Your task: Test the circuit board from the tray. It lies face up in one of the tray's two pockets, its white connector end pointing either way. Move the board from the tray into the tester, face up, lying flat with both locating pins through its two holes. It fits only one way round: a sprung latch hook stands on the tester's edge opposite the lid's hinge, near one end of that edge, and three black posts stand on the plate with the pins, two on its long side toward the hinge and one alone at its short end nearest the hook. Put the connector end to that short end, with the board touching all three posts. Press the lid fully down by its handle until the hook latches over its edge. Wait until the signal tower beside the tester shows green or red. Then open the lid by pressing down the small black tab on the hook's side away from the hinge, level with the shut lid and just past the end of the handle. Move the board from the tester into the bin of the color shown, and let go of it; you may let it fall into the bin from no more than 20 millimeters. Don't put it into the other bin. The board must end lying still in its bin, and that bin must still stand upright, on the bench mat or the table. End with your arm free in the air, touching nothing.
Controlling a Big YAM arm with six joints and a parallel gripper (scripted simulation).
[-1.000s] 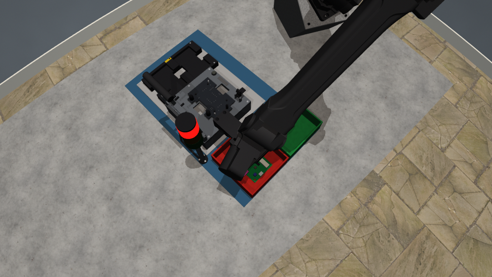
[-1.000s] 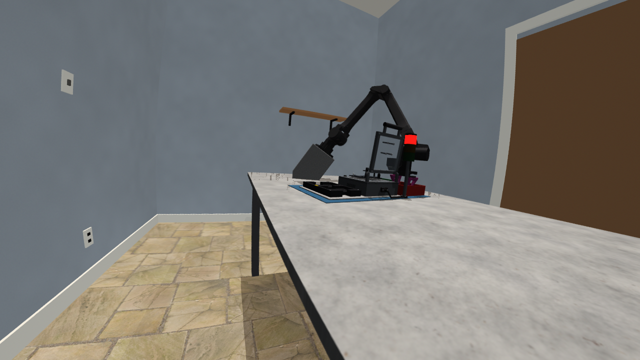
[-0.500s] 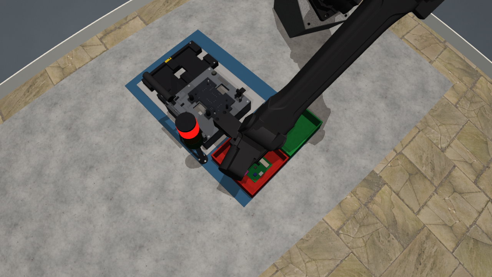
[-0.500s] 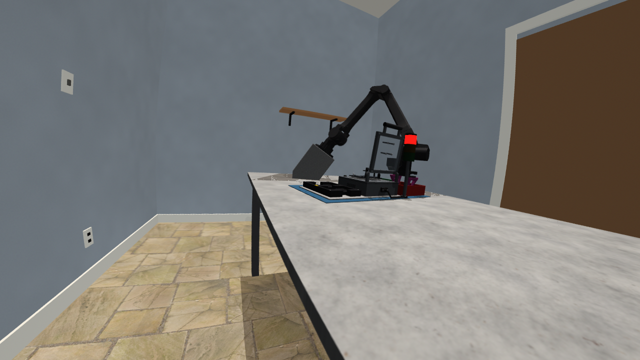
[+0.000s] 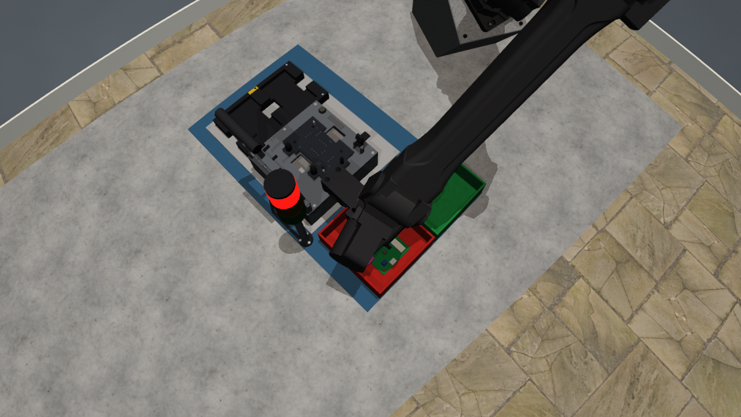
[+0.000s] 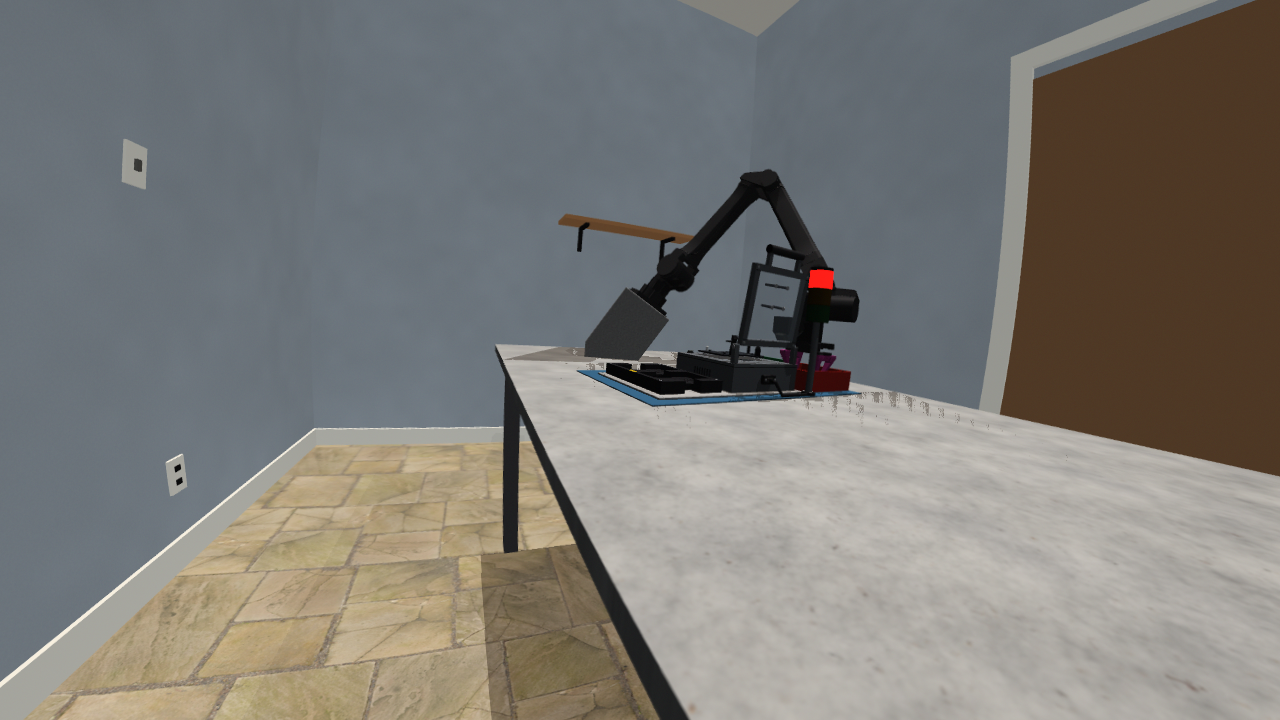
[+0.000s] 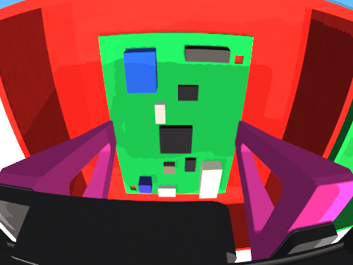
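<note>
The red bin lies right at my hand. From my hand the other things lie so: green bin: 15 cm behind, 3 cm to the right; then green circuit board: right at my hand; then latch hook: 16 cm to the right, 7 cm behind, 7 cm above.
</note>
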